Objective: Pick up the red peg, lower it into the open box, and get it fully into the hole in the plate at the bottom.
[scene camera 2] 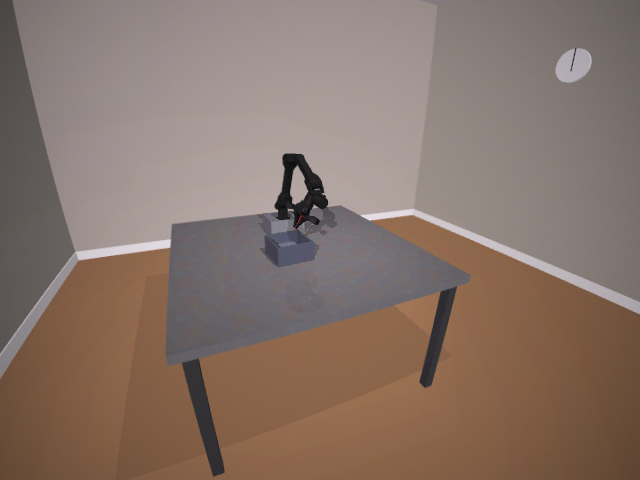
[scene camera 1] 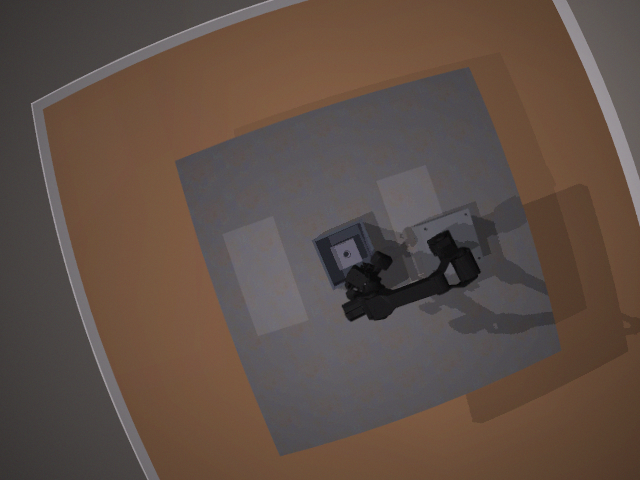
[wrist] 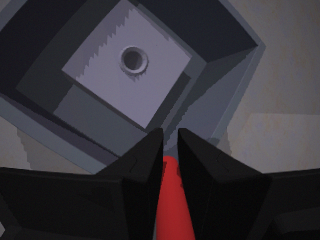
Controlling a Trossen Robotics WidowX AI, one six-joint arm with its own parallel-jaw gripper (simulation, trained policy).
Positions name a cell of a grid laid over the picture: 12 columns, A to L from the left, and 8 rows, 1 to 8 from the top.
Labels:
A grey box shows in scene camera 2 (F5), in scene camera 1 (G4) and in the wrist view (I2).

